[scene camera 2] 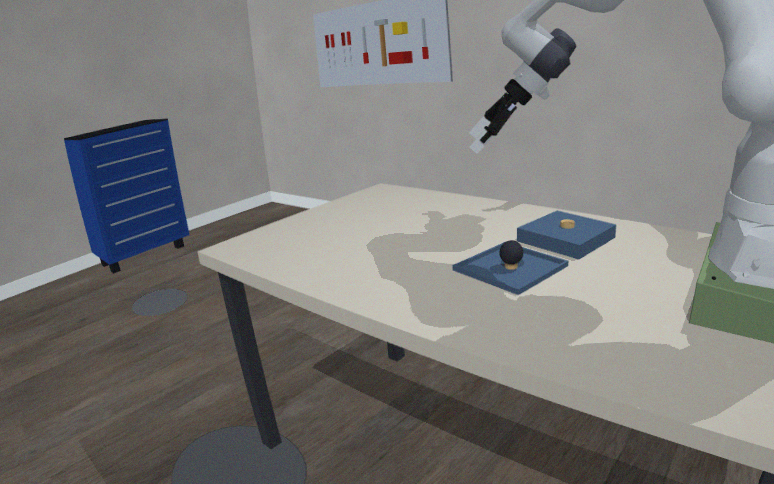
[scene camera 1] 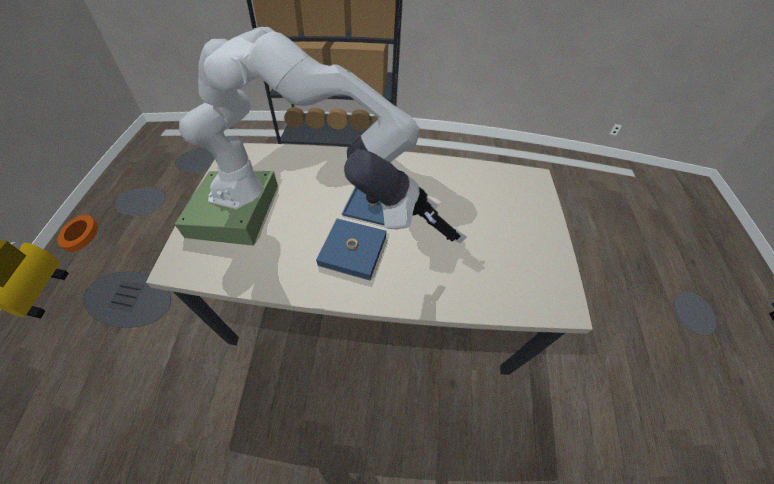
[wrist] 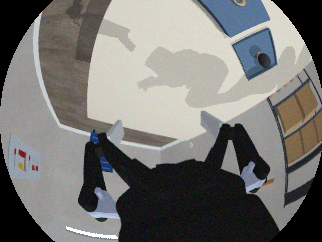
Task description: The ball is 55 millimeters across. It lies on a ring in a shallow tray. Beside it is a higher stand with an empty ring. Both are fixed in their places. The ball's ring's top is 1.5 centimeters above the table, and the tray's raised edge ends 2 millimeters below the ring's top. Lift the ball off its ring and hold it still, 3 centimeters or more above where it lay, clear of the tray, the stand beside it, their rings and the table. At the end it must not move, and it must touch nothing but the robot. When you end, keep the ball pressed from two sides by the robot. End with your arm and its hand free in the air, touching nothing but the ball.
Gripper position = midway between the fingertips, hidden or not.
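On a shallow blue tray, [scene camera 1: 357,207] and [scene camera 2: 539,267] are the same spot. As for my gripper, I see it in scene camera 1 [448,222], in scene camera 2 [472,142], and in the wrist view [162,122] too.
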